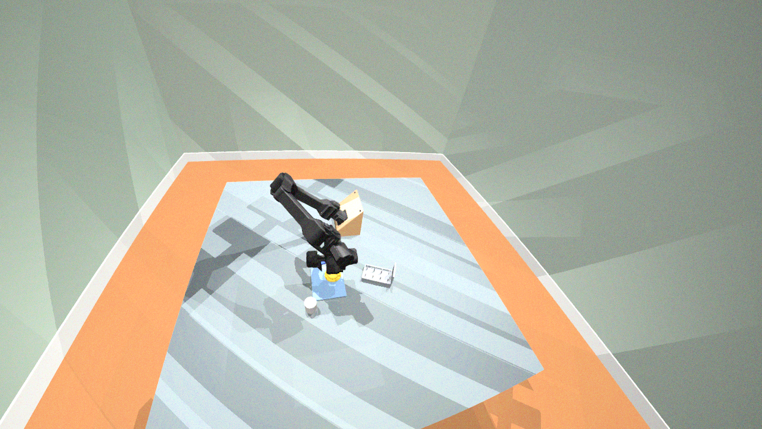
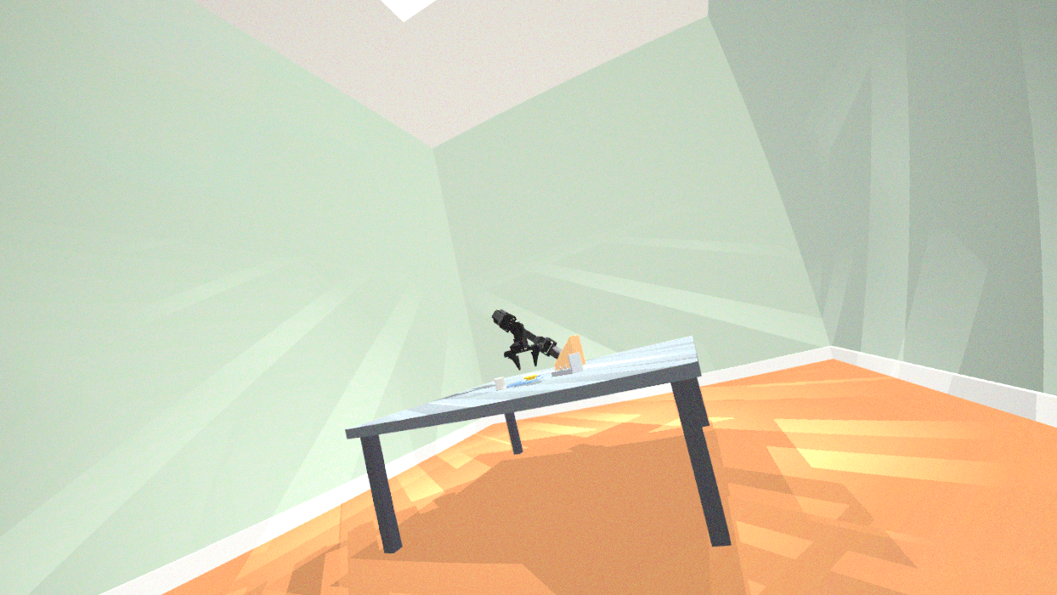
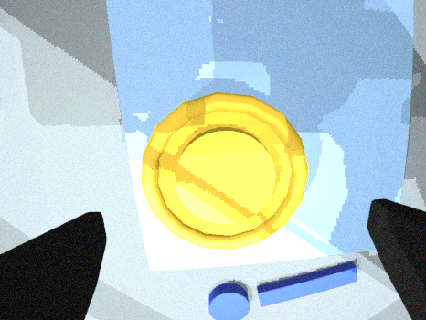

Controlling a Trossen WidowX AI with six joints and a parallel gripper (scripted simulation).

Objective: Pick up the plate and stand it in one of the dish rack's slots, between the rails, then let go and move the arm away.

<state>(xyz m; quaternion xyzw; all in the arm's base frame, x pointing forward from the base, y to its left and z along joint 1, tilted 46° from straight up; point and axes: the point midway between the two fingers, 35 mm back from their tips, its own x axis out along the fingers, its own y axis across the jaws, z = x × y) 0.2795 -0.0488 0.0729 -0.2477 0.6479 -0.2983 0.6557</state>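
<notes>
The yellow plate is 40 mm below my gripper tip. From my gripper tip the other things lie so: white cup: 120 mm ahead, 100 mm to the right, 40 mm below; light blue mat: 60 mm below, 20 mm to the right, 20 mm ahead; grey dish rack: 190 mm to the left, 40 mm below, 30 mm ahead.
</notes>
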